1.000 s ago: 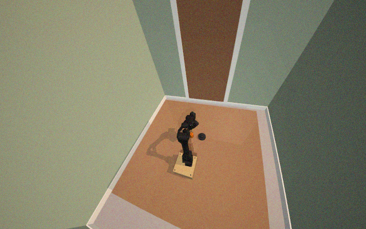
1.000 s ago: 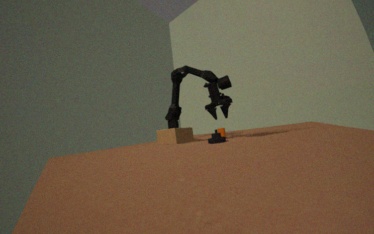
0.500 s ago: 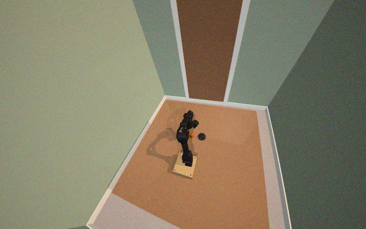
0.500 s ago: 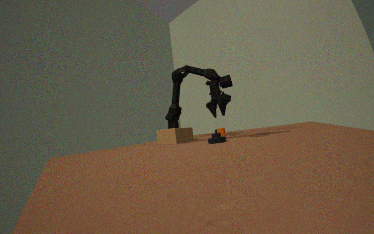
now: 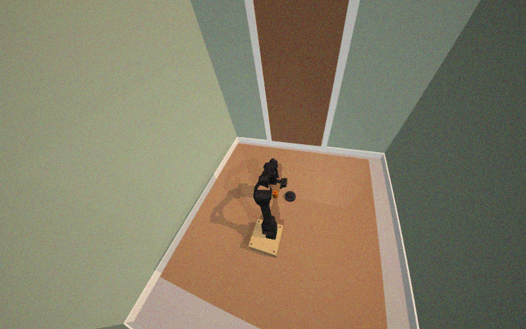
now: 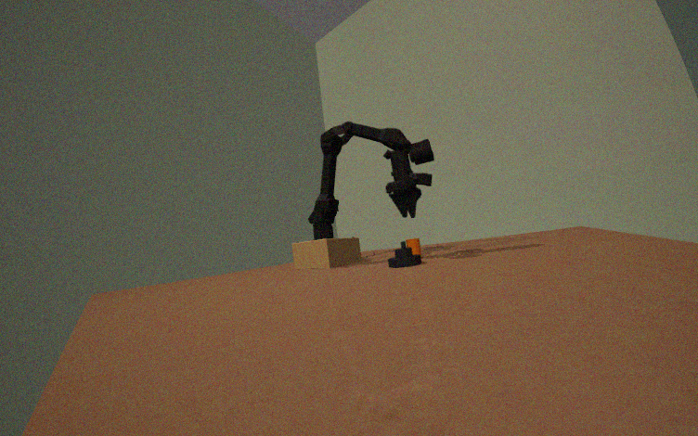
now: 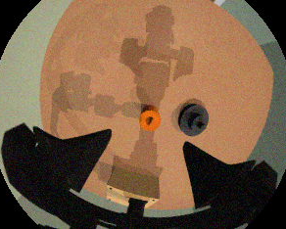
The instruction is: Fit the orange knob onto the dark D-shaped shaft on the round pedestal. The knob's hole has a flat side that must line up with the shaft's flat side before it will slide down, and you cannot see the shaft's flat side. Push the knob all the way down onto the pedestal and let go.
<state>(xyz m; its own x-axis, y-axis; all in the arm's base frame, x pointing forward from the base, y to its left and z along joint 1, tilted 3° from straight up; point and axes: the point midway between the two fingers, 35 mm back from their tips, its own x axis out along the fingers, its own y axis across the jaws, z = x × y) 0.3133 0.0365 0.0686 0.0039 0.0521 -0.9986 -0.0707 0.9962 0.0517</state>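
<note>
My gripper tip is now 10 cm above the orange knob. The rest, counted from my gripper tip: round pedestal 12 cm to the right, 9 cm below, 1 cm ahead.
</note>
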